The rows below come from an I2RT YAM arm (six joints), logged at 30 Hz.
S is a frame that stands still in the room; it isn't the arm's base.
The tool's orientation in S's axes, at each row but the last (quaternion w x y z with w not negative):
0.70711 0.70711 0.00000 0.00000
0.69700 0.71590 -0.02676 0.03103
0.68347 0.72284 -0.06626 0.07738
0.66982 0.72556 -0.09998 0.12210
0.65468 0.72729 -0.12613 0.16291
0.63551 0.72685 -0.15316 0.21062
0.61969 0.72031 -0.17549 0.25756
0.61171 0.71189 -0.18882 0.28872
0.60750 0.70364 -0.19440 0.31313
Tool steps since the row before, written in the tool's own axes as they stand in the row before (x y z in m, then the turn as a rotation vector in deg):
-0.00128 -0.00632 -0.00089 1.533 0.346 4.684
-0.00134 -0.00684 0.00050 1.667 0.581 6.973
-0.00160 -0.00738 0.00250 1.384 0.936 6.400
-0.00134 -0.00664 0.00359 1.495 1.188 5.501
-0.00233 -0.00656 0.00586 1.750 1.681 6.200
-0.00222 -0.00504 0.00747 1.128 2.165 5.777
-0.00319 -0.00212 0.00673 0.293 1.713 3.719
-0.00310 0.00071 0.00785 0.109 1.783 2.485
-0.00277 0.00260 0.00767 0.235 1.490 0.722
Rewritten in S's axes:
-0.00128 0.00089 -0.00632 1.533 -4.684 0.346
-0.00077 -0.00032 -0.00694 1.664 -6.978 0.531
-0.00003 -0.00209 -0.00767 1.303 -6.429 0.851
0.00093 -0.00305 -0.00697 1.292 -5.552 1.190
0.00089 -0.00516 -0.00744 1.380 -6.293 1.679
0.00139 -0.00675 -0.00622 0.558 -5.974 1.827
-0.00032 -0.00647 -0.00425 -0.173 -3.929 1.178
-0.00139 -0.00808 -0.00212 -0.579 -2.748 1.218
-0.00215 -0.00827 -0.00047 -0.656 -0.958 1.204

